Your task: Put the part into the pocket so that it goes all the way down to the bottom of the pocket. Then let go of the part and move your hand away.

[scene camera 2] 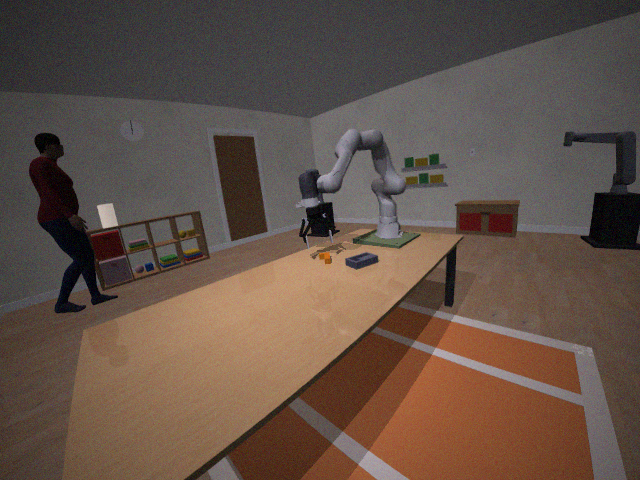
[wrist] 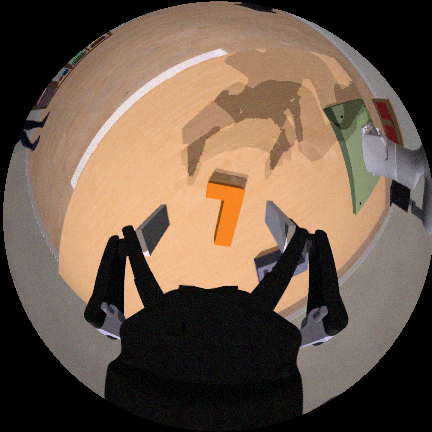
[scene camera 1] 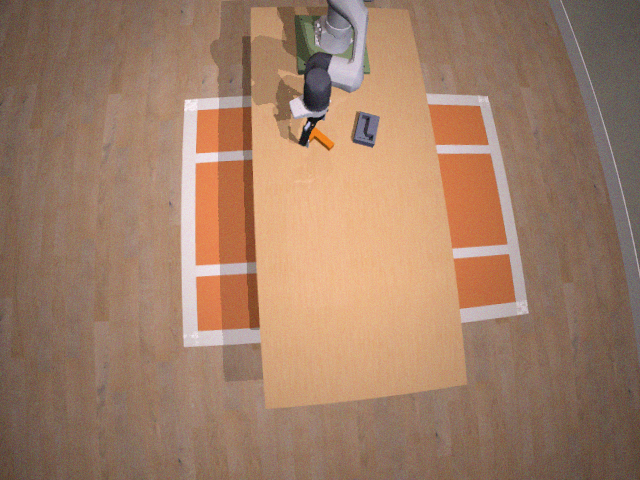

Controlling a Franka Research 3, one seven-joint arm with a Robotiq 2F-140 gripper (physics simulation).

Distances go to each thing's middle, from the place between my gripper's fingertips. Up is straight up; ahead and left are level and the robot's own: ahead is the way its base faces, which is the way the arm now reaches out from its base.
Right now my hand is 3 cm to the right of the orange L-shaped part [wrist: 231,195] and 7 cm above it.
